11 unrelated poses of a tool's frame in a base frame.
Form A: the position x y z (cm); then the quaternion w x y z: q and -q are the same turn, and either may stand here.
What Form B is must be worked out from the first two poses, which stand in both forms.
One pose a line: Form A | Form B
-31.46 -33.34 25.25 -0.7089 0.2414 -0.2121 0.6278 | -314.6 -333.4 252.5 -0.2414 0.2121 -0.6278 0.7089
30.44 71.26 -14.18 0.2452 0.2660 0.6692 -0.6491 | 304.4 712.6 -141.8 0.2660 0.6692 -0.6491 0.2452
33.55 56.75 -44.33 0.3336 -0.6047 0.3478 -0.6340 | 335.5 567.5 -443.3 -0.6047 0.3478 -0.6340 0.3336
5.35 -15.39 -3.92 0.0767 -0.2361 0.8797 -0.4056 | 53.5 -153.9 -39.2 -0.2361 0.8797 -0.4056 0.0767
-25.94 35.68 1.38 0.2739 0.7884 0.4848 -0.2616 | -259.4 356.8 13.8 0.7884 0.4848 -0.2616 0.2739
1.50 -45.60 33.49 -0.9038 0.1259 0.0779 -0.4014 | 15.0 -456.0 334.9 -0.1259 -0.0779 0.4014 0.9038
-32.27 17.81 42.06 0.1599 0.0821 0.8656 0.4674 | -322.7 178.1 420.6 0.0821 0.8656 0.4674 0.1599
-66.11 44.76 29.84 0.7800 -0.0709 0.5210 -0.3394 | -661.1 447.6 298.4 -0.0709 0.5210 -0.3394 0.7800
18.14 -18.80 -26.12 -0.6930 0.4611 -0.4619 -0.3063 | 181.4 -188.0 -261.2 -0.4611 0.4619 0.3063 0.6930
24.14 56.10 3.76 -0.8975 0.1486 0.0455 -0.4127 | 241.4 561.0 37.6 -0.1486 -0.0455 0.4127 0.8975
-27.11 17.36 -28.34 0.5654 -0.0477 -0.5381 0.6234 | -271.1 173.6 -283.4 -0.0477 -0.5381 0.6234 0.5654
